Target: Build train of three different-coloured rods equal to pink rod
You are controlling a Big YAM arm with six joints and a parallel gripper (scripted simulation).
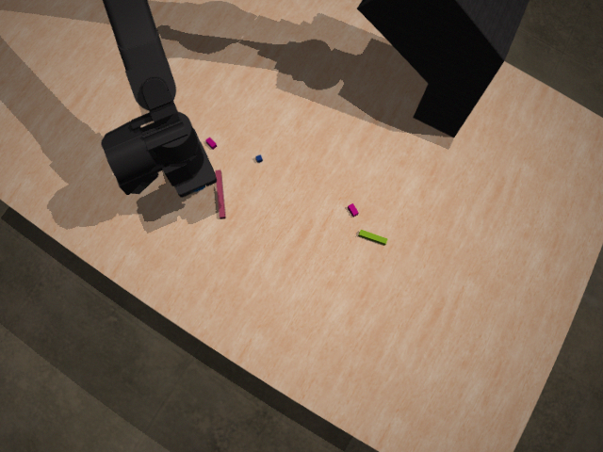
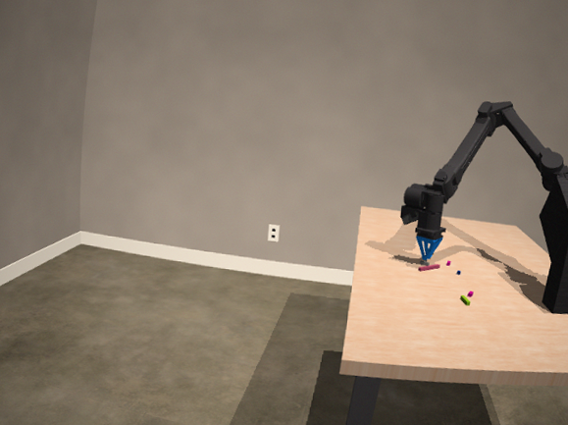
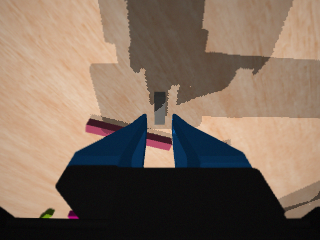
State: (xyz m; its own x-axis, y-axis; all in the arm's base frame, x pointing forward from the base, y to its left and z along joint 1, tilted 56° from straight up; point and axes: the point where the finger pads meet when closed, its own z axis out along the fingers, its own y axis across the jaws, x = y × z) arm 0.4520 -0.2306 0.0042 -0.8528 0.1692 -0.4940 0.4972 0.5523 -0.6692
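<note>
My hand is 20 mm above the grey rod. Round my hand: pink rod: 10 mm behind, 40 mm to the left, 20 mm below; then blue rod: 110 mm behind, 60 mm to the left, 20 mm below; then lime rod: 100 mm behind, 310 mm to the left, 20 mm below.
</note>
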